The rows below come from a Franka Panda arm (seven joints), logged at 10 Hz.
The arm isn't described. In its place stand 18 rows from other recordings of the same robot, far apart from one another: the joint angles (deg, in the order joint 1, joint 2, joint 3, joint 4, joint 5, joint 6, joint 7), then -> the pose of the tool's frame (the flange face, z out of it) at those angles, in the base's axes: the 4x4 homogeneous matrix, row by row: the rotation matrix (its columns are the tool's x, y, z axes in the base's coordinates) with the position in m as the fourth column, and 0 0 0 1 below.
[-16.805, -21.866, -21.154, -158.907, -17.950, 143.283, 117.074] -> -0.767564, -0.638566, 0.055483, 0.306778; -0.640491, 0.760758, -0.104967, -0.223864; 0.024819, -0.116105, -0.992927, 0.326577; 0, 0, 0, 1
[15.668, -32.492, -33.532, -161.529, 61.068, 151.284, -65.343] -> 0.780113, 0.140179, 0.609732, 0.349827; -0.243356, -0.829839, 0.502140, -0.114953; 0.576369, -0.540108, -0.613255, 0.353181; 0, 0, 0, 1
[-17.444, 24.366, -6.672, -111.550, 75.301, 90.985, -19.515] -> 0.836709, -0.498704, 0.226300, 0.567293; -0.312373, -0.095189, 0.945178, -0.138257; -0.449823, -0.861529, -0.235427, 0.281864; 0, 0, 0, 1
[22.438, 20.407, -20.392, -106.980, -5.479, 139.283, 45.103] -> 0.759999, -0.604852, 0.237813, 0.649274; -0.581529, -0.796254, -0.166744, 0.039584; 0.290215, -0.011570, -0.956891, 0.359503; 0, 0, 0, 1
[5.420, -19.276, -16.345, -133.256, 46.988, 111.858, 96.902] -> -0.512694, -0.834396, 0.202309, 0.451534; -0.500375, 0.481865, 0.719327, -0.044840; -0.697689, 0.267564, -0.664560, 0.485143; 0, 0, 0, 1
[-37.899, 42.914, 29.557, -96.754, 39.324, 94.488, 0.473] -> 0.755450, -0.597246, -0.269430, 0.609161; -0.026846, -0.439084, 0.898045, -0.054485; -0.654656, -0.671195, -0.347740, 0.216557; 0, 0, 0, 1
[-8.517, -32.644, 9.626, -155.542, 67.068, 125.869, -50.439] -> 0.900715, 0.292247, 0.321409, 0.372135; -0.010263, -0.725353, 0.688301, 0.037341; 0.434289, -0.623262, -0.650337, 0.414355; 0, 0, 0, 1
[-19.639, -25.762, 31.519, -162.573, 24.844, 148.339, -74.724] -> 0.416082, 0.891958, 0.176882, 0.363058; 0.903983, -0.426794, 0.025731, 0.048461; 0.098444, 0.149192, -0.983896, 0.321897; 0, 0, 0, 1
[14.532, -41.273, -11.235, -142.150, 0.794, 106.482, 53.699] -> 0.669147, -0.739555, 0.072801, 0.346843; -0.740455, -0.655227, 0.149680, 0.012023; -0.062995, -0.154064, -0.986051, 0.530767; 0, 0, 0, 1
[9.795, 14.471, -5.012, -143.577, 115.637, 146.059, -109.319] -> 0.839462, 0.233355, 0.490764, 0.425072; -0.077138, -0.842789, 0.532687, 0.021033; 0.537916, -0.485027, -0.689489, 0.163686; 0, 0, 0, 1
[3.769, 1.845, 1.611, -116.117, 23.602, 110.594, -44.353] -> 0.776256, 0.617632, -0.126325, 0.541753; 0.615254, -0.698533, 0.365397, 0.078759; 0.137439, -0.361363, -0.922240, 0.426740; 0, 0, 0, 1
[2.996, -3.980, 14.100, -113.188, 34.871, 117.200, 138.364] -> -0.703906, -0.709358, 0.036447, 0.521183; -0.589017, 0.611627, 0.528177, 0.196133; -0.396958, 0.350319, -0.848352, 0.519409; 0, 0, 0, 1
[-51.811, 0.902, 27.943, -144.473, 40.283, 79.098, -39.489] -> 0.855989, -0.322872, -0.403777, 0.338235; 0.258532, -0.409016, 0.875138, -0.063134; -0.447710, -0.853498, -0.266641, 0.272534; 0, 0, 0, 1
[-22.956, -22.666, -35.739, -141.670, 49.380, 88.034, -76.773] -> 0.753553, 0.421213, 0.504715, 0.259855; -0.210365, -0.572881, 0.792183, -0.278481; 0.622820, -0.703126, -0.343088, 0.429980; 0, 0, 0, 1
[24.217, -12.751, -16.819, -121.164, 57.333, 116.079, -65.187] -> 0.591749, 0.792314, 0.148567, 0.503449; 0.373236, -0.432641, 0.820681, 0.104064; 0.714513, -0.430186, -0.551734, 0.545106; 0, 0, 0, 1
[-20.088, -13.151, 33.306, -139.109, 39.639, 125.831, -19.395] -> 0.991154, 0.131977, -0.013960, 0.445188; 0.125899, -0.901771, 0.413471, 0.128155; 0.041980, -0.411571, -0.910410, 0.380016; 0, 0, 0, 1
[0.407, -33.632, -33.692, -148.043, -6.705, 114.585, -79.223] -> 0.580433, 0.813702, 0.031410, 0.312339; 0.791162, -0.572647, 0.214798, -0.209220; 0.192768, -0.099825, -0.976153, 0.415223; 0, 0, 0, 1
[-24.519, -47.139, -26.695, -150.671, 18.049, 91.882, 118.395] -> -0.899117, -0.370730, 0.232699, 0.202325; -0.167777, 0.782924, 0.599067, -0.209287; -0.404277, 0.499590, -0.766140, 0.468287; 0, 0, 0, 1
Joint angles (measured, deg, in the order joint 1, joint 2, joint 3, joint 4, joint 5, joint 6, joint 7), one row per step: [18.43 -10.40 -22.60 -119.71 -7.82 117.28 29.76]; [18.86 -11.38 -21.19 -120.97 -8.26 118.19 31.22]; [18.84 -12.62 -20.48 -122.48 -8.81 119.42 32.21]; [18.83 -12.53 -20.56 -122.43 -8.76 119.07 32.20]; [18.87 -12.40 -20.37 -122.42 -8.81 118.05 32.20]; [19.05 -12.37 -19.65 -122.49 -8.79 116.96 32.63]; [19.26 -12.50 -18.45 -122.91 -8.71 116.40 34.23]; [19.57 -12.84 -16.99 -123.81 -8.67 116.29 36.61]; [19.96 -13.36 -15.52 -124.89 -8.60 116.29 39.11]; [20.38 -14.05 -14.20 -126.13 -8.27 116.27 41.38]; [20.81 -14.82 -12.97 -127.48 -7.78 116.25 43.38]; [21.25 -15.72 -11.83 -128.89 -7.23 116.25 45.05]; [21.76 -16.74 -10.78 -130.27 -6.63 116.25 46.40]
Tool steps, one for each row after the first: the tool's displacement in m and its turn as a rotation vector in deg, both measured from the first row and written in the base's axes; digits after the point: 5 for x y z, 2 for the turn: [-0.00339 0.01671 -0.00007 -0.10 -0.75 0.67]; [-0.00863 0.02268 -0.00005 -0.14 -1.75 0.75]; [-0.00883 0.02189 -0.00105 -0.12 -1.36 0.62]; [-0.01002 0.02389 -0.00369 -0.28 -0.24 0.80]; [-0.01169 0.03199 -0.00592 -0.40 0.87 1.18]; [-0.01402 0.04491 -0.00857 -0.39 1.53 0.94]; [-0.01794 0.06101 -0.01263 -0.35 1.96 0.35]; [-0.02325 0.07758 -0.01656 -0.26 2.28 -0.27]; [-0.03003 0.09285 -0.02061 0.05 2.67 -0.87]; [-0.03778 0.10713 -0.02503 0.46 3.15 -1.34]; [-0.04637 0.12026 -0.02895 0.88 3.60 -1.59]; [-0.05549 0.13272 -0.03177 1.34 3.96 -1.58]
